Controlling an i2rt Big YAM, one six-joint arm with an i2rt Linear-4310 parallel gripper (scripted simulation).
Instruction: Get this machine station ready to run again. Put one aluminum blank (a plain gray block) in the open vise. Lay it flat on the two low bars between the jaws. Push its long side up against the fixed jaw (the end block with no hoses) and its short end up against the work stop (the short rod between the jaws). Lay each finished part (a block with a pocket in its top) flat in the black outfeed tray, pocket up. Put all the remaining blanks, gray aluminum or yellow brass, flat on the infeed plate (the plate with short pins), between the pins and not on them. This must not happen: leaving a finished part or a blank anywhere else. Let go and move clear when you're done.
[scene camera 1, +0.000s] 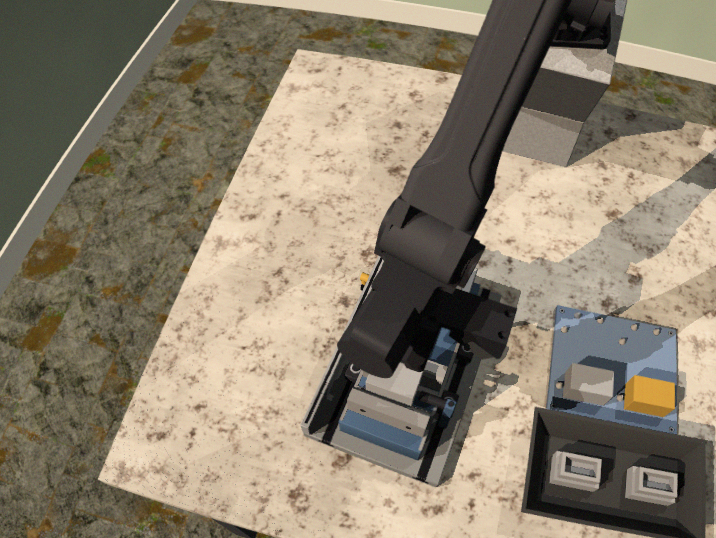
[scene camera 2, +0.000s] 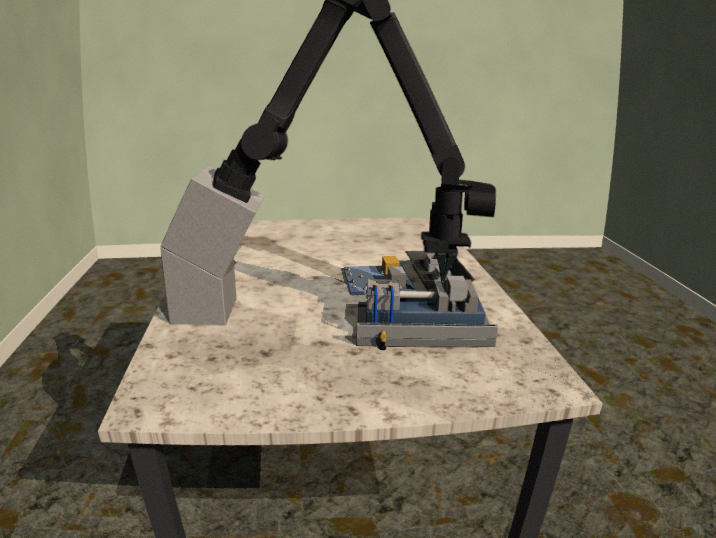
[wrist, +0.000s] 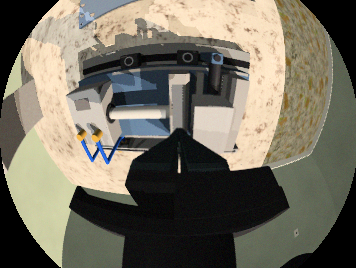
Note:
The pictures show: my gripper and a brass blank.
My gripper is seen too in the wrist view.

